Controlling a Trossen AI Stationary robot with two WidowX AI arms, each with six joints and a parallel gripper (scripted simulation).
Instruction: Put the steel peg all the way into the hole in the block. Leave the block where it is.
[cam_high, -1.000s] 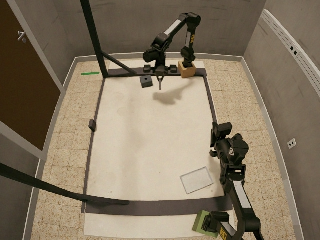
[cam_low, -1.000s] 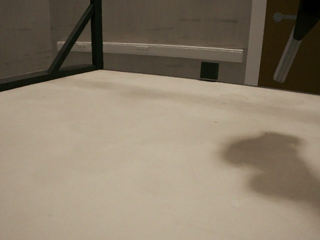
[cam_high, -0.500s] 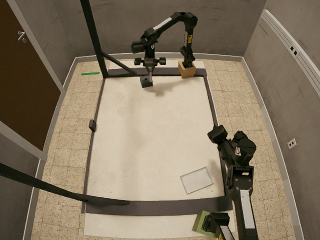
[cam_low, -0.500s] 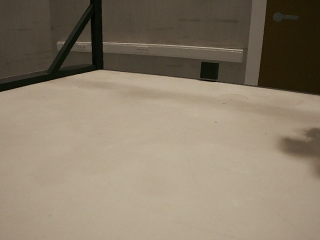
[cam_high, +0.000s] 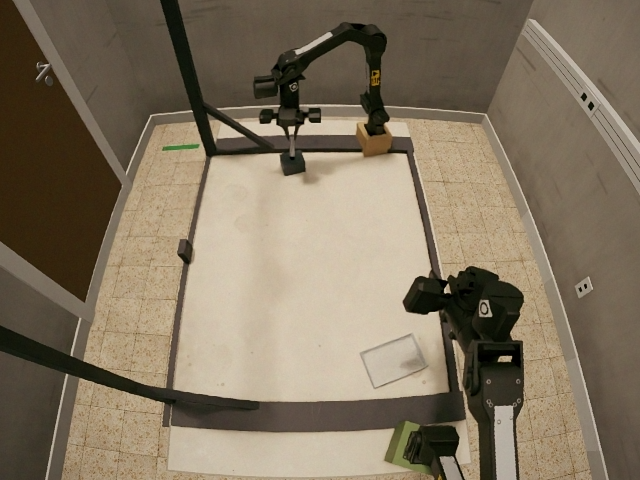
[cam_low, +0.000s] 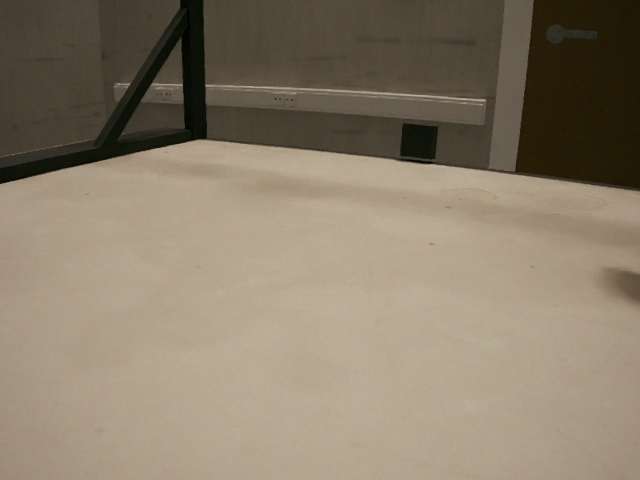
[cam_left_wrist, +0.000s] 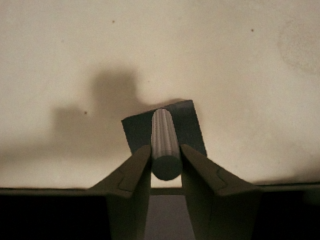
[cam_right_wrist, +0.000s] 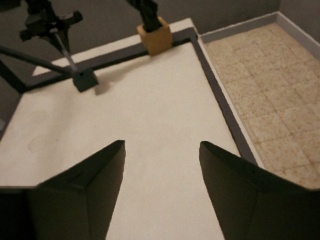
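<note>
Now: the steel peg 5 cm below my left hand and 1 cm to the right of it. From my left hand the other things lie so: clear flat plate: 66 cm to the right, 26 cm ahead, 17 cm below; dark grey block: 14 cm below.
</note>
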